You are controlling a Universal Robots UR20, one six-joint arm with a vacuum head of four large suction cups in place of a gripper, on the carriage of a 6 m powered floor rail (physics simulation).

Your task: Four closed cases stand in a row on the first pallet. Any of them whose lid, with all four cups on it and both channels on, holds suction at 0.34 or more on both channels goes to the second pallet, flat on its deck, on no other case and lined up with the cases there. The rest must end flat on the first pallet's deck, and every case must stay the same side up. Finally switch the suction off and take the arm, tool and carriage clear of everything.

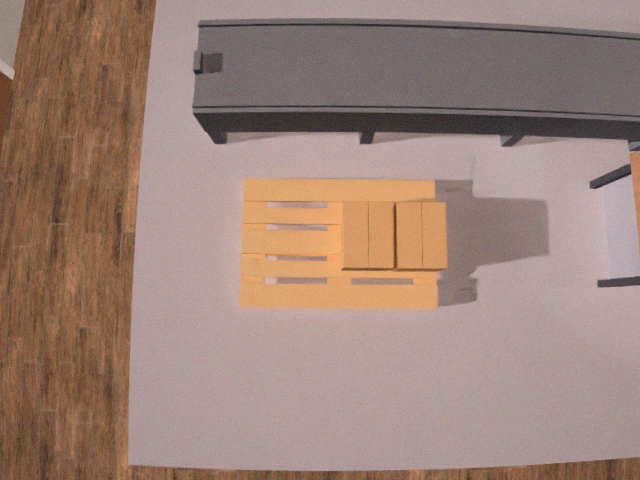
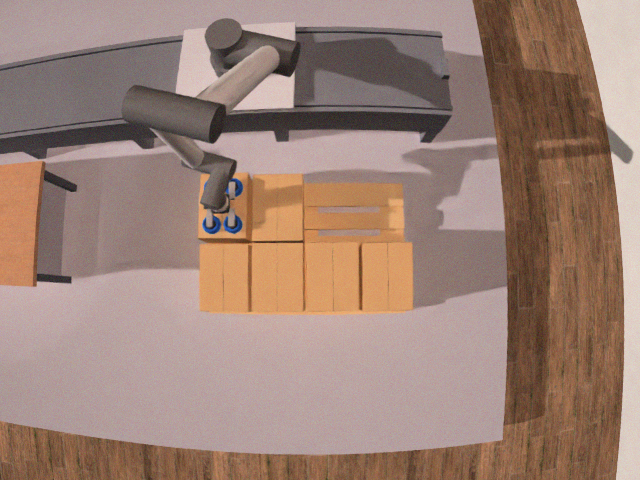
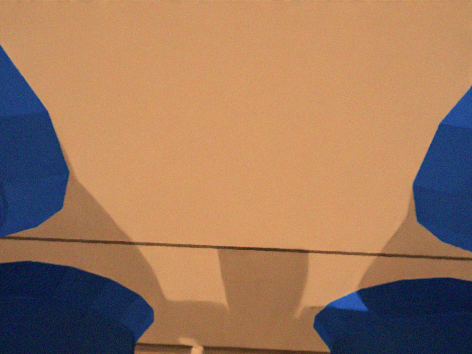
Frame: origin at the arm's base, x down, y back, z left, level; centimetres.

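Seen in the pictures: end effector, tool point: (image 3: 236, 220); arm's base, origin of the base link: (image 2: 234, 65).
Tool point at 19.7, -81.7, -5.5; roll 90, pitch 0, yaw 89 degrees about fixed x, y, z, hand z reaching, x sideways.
Offsets run from my tool point to a thing's middle, as dx, dy, dz.
My suction head (image 2: 221, 205) (image 3: 237, 225) has its blue cups on the lid of a closed case {+10.3, +0.9, -0.5} (image 2: 246, 206) (image 3: 240, 125) at the back left of the south pallet (image 2: 353, 195). The cups press on the lid as on a held case. The case looks level, about as high as the closed case {+10.5, -0.5, +30.9} (image 2: 277, 206) close on its right; its underside is hidden. Several closed cases {+10.5, -39.8, +0.6} (image 2: 223, 276) {+10.5, -39.8, +91.4} (image 2: 387, 276) stand in a row along the front of that pallet. On the north pallet (image 1: 286, 295), two closed cases (image 1: 355, 235) (image 1: 434, 235) stand side by side towards the right.
The grey floor rail (image 1: 336, 67) (image 2: 103, 77) runs behind both pallets. The white carriage (image 2: 193, 51) stands on it behind the south pallet, with the arm reaching forward and left. A wooden table (image 1: 637, 178) (image 2: 18, 222) stands between the pallets. End stops (image 1: 197, 62) (image 2: 444, 69) stand on the rail.
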